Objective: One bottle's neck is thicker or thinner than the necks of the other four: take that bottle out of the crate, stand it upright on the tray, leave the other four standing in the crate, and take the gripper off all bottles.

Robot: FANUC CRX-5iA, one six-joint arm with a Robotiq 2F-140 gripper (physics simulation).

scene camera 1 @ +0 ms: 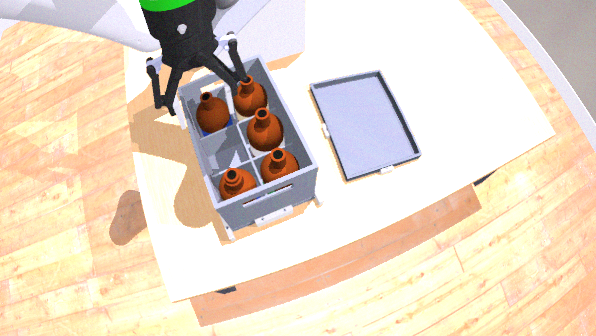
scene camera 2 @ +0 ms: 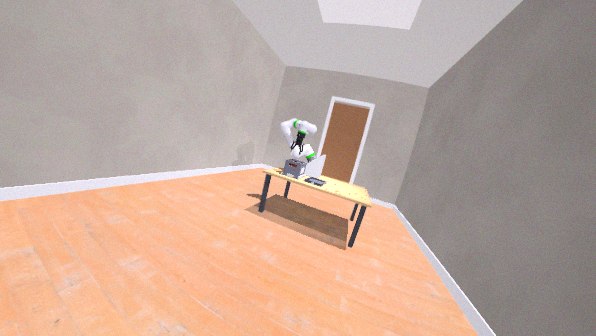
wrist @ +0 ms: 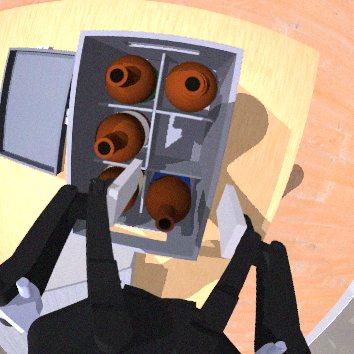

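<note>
The grey crate holds five upright brown bottles; its middle-left compartment in scene camera 1 is empty. The rear-left bottle has a blue label, and its neck looks slightly slimmer. The front-left bottle shows a second ring below its mouth. The others are rear-right, middle-right and front-right. My gripper is partly open and empty, its pads either side of the blue-label bottle in the wrist view. The tray is bare.
In the wrist view, the left pad hangs over the rear-right bottle and partly hides it. Thin dividers and high walls surround the bottles. A pale upright panel stands behind the crate on the table.
</note>
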